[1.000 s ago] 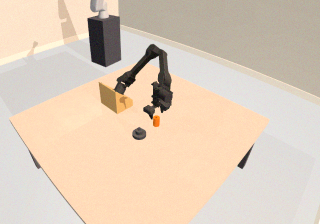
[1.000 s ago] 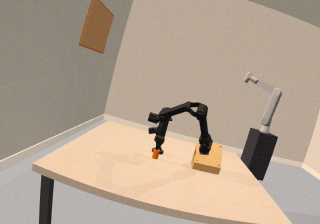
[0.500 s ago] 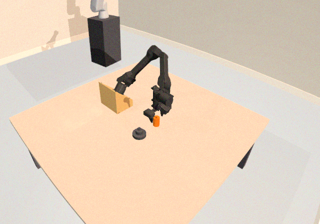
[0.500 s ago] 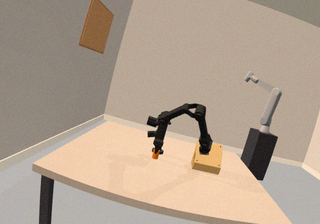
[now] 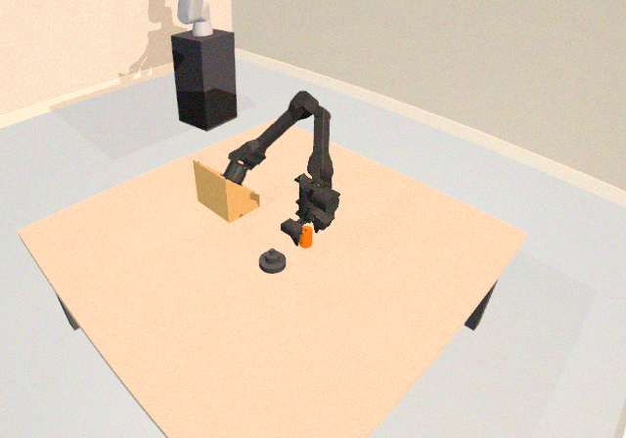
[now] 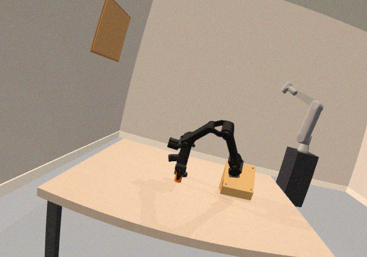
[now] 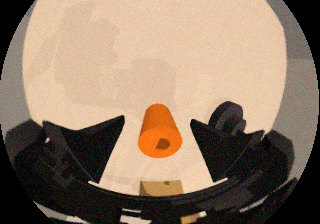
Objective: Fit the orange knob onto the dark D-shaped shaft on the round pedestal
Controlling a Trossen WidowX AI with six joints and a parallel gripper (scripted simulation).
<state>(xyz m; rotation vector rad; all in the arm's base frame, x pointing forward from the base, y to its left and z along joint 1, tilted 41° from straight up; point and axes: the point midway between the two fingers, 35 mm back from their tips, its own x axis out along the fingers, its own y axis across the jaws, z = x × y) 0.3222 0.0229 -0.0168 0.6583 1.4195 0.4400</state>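
Now: gripper tip 1 cm below the orange knob. The rest, counted from my gripper tip: dark round pedestal 3 cm behind, 14 cm to the right, 1 cm above.
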